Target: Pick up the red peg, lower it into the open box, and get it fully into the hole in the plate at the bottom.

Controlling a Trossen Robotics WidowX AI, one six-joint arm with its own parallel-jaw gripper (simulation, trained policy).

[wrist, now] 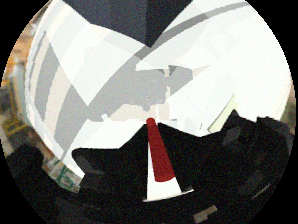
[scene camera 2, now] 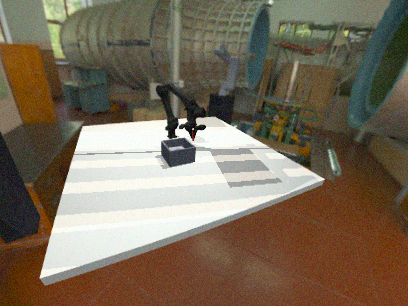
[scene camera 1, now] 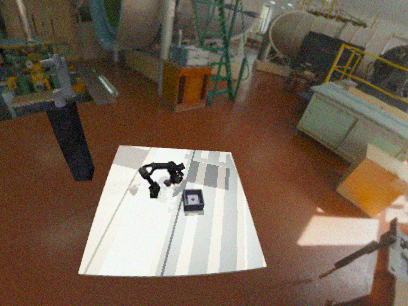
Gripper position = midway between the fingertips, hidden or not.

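Observation:
A red peg (wrist: pixel 162 168) and a dark box (scene camera 2: pixel 187 155) are visible to me, together with my gripper (wrist: pixel 152 126).

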